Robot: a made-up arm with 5 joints.
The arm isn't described. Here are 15 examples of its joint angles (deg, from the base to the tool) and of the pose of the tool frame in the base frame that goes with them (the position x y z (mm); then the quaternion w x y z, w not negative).
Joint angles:
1: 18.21 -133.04 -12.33 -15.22 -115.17
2: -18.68 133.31 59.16 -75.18 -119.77
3: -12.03 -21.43 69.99 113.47 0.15
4: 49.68 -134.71 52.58 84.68 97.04
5: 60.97 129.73 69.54 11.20 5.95
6: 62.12 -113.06 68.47 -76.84 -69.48
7: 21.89 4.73 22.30 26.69 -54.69
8: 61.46 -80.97 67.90 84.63 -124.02
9: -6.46 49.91 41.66 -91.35 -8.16
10: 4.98 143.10 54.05 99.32 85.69
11: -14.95 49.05 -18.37 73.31 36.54
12: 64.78 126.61 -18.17 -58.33 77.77
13: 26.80 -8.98 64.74 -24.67 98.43
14: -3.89 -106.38 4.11 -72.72 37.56
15: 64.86 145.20 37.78 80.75 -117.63
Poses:
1: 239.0 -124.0 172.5 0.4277 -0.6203 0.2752 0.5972
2: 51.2 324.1 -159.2 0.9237 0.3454 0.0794 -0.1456
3: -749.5 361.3 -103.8 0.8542 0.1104 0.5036 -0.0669
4: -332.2 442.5 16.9 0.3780 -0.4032 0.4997 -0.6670
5: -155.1 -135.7 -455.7 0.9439 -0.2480 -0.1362 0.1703
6: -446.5 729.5 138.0 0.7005 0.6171 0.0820 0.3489
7: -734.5 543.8 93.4 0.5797 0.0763 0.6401 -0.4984
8: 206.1 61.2 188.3 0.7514 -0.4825 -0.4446 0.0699
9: -141.6 -358.5 -335.8 0.2557 -0.0721 -0.3149 -0.9112
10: 85.4 149.7 -213.8 0.2174 0.0297 -0.3486 0.9112
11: -21.4 2.6 -233.1 0.7502 0.0268 -0.5780 0.3200
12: 33.2 8.2 -389.5 0.8784 0.0778 -0.2471 -0.4017
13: -444.6 -159.2 285.7 0.4857 -0.8728 0.0225 0.0423
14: -143.5 734.7 -2.5 0.5188 0.3664 -0.4635 0.6179
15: -104.5 -445.5 86.5 0.4233 -0.6620 0.4593 0.4143
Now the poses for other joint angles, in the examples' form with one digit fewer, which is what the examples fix.
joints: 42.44 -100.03 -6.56 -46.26 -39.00
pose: -207 365 -193 0.499 0.129 -0.020 0.857
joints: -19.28 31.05 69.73 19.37 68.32
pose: -190 -399 -49 0.608 -0.686 -0.361 -0.168
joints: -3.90 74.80 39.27 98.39 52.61
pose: -47 -162 -312 0.740 -0.149 -0.273 0.597
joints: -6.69 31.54 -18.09 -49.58 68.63
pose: -314 -384 -194 0.425 -0.255 -0.439 -0.750
